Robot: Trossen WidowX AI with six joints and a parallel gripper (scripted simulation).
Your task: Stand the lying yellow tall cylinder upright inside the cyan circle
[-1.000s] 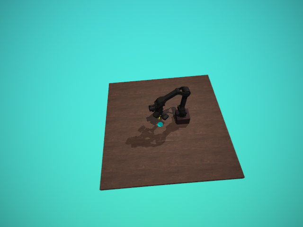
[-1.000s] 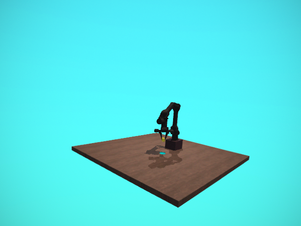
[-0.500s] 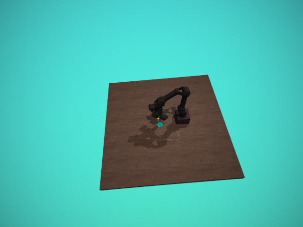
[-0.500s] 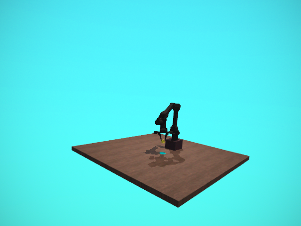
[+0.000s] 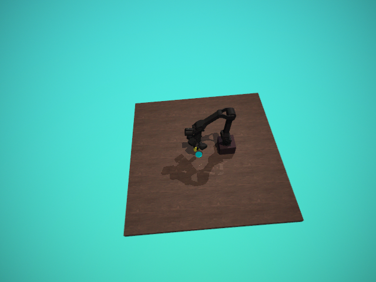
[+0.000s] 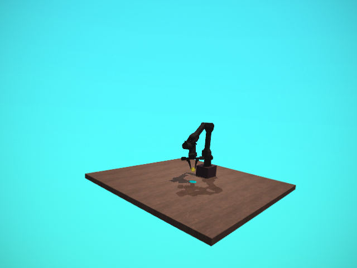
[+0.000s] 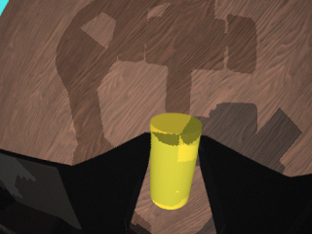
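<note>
The cyan circle lies 20 mm behind my gripper tip, 20 mm to the right of it and 120 mm below it. Round my gripper tip: yellow tall cylinder 10 mm behind, 10 mm to the right, 10 mm below.
</note>
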